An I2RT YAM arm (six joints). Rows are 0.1 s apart.
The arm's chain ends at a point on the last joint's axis. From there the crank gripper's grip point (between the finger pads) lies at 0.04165 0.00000 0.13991 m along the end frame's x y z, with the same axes.
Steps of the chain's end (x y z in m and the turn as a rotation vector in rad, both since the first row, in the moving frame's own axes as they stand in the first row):
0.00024 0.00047 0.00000 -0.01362 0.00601 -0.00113
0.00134 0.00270 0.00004 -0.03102 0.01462 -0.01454
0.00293 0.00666 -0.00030 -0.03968 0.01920 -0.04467
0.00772 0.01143 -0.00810 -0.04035 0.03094 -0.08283
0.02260 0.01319 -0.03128 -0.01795 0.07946 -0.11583
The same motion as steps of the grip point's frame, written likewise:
0.00108 0.00233 -0.00027 -0.01362 0.00601 -0.00113
0.00341 0.00641 -0.00064 -0.03102 0.01462 -0.01454
0.00569 0.01027 -0.00120 -0.03968 0.01920 -0.04467
0.01211 0.01342 -0.00950 -0.04035 0.03094 -0.08283
0.03342 0.01021 -0.03500 -0.01795 0.07946 -0.11583

